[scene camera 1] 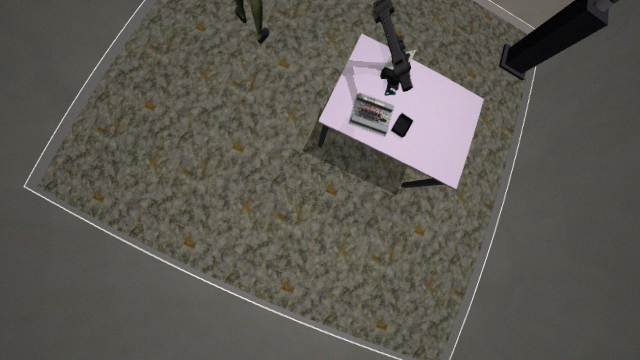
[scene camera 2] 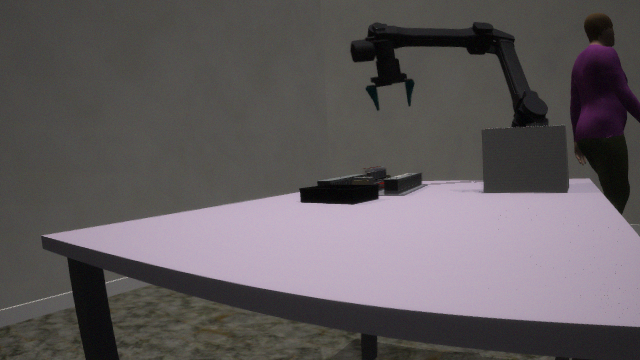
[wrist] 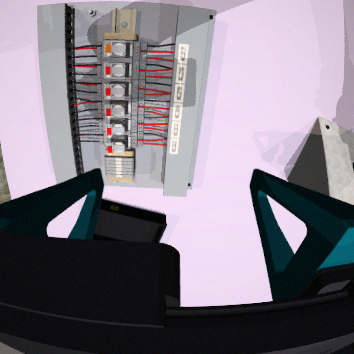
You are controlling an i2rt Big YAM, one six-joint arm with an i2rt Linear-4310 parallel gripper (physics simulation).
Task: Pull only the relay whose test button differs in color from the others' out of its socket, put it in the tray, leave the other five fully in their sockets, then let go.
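Observation:
Six relays stand in one row in their sockets on the grey panel. In the wrist view, the end relay at the top, by the K27 label, has an orange test button; the other relays, such as the second one, have red buttons. The black tray lies beside the panel on the table and looks empty from above; the left finger and gripper body partly hide it in the wrist view. My gripper is open and empty, high above the table, beside the panel.
Red and black wires run along both sides of the relay row. A terminal block sits at its lower end. The arm stands on a grey pedestal on the pink table. A person stands off the table.

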